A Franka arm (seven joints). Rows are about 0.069 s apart.
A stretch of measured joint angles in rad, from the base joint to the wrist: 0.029 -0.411 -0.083 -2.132 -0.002 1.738 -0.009; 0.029 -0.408 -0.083 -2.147 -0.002 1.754 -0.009; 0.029 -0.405 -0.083 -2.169 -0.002 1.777 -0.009; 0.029 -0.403 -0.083 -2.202 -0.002 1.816 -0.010; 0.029 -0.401 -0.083 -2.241 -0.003 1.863 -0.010; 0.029 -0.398 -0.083 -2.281 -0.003 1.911 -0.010; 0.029 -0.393 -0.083 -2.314 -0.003 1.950 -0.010
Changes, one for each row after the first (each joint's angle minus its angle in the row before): 0.000 0.003 0.000 -0.015 0.000 0.016 0.000; 0.000 0.003 0.000 -0.022 0.000 0.023 0.000; 0.000 0.002 0.000 -0.033 0.000 0.039 -0.001; 0.000 0.002 0.000 -0.039 -0.001 0.047 0.000; 0.000 0.003 0.000 -0.040 0.000 0.048 0.000; 0.000 0.005 0.000 -0.033 0.000 0.039 0.000
